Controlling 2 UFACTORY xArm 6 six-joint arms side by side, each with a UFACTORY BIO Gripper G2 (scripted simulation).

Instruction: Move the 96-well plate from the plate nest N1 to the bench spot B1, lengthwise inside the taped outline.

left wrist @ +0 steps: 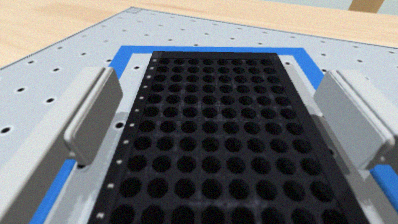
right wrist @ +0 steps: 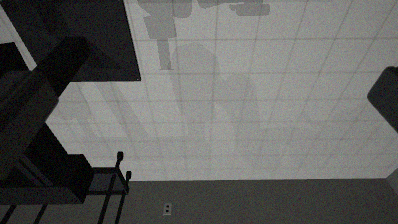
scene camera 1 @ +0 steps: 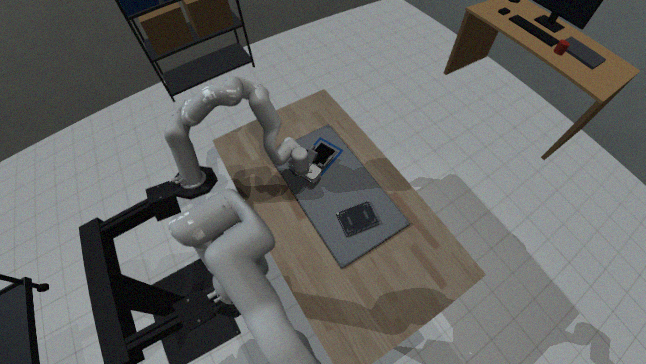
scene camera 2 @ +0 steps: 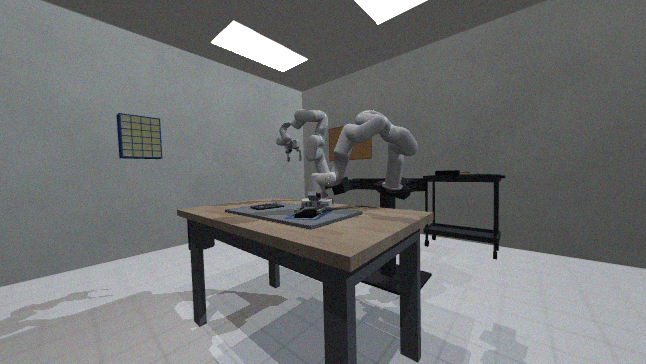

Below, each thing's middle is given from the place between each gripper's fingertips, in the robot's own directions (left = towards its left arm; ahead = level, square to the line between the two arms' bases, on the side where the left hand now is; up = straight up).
My left gripper is now 1 cm above the black 96-well plate (left wrist: 202, 113). From my left hand the other things lie so: dark plate nest (scene camera 1: 359, 221) 39 cm to the right, 2 cm behind, 1 cm below.
My right hand is 580 mm short of the dark plate nest, 450 mm to the right of it and 330 mm above it. From my right hand the other things lie so: black 96-well plate: 840 mm to the left, 600 mm ahead, 330 mm below.
